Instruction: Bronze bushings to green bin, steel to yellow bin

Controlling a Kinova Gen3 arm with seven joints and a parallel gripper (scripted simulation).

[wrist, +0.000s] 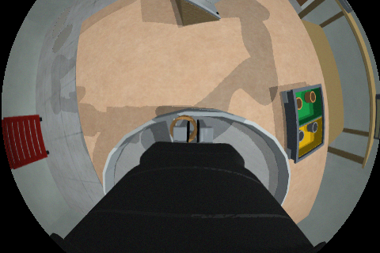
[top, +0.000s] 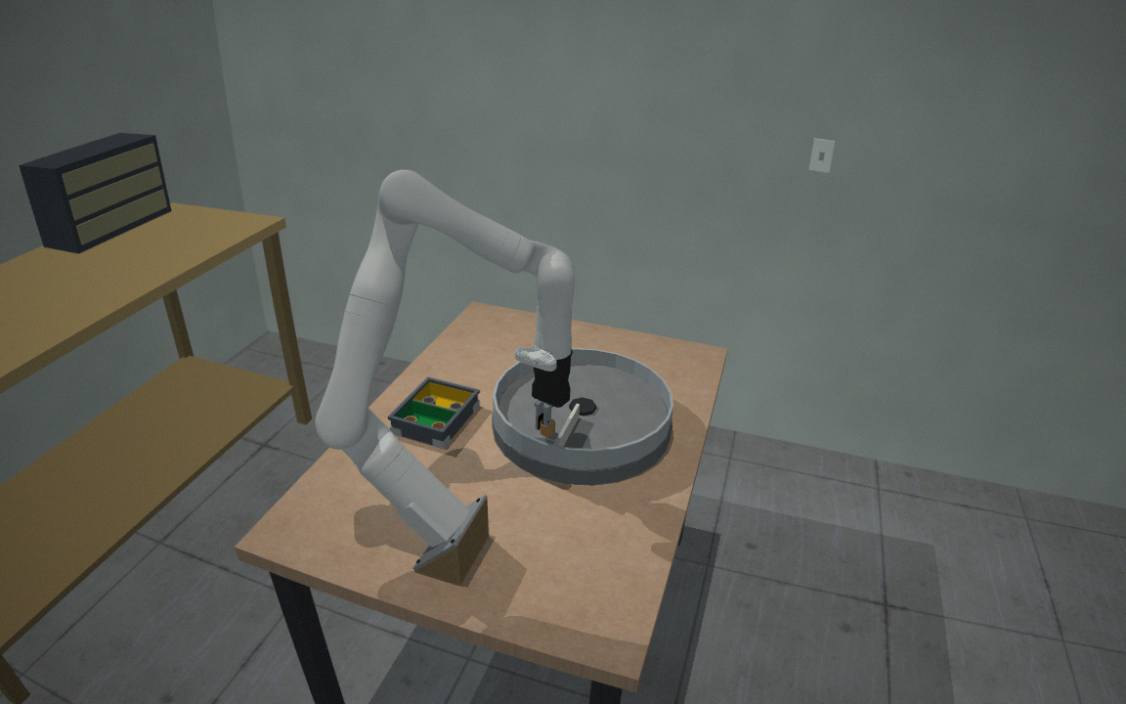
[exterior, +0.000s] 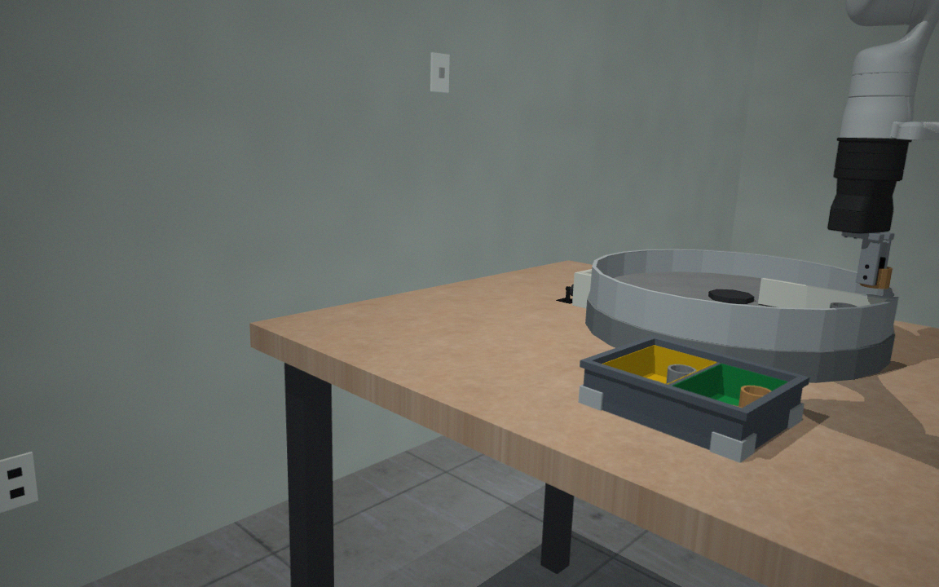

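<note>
My hand is 4 cm short of the bin tray, 31 cm to the right of it and 11 cm above it. Also, from my hand: grey turntable (19 cm ahead, 1 cm to the right, 8 cm below).
</note>
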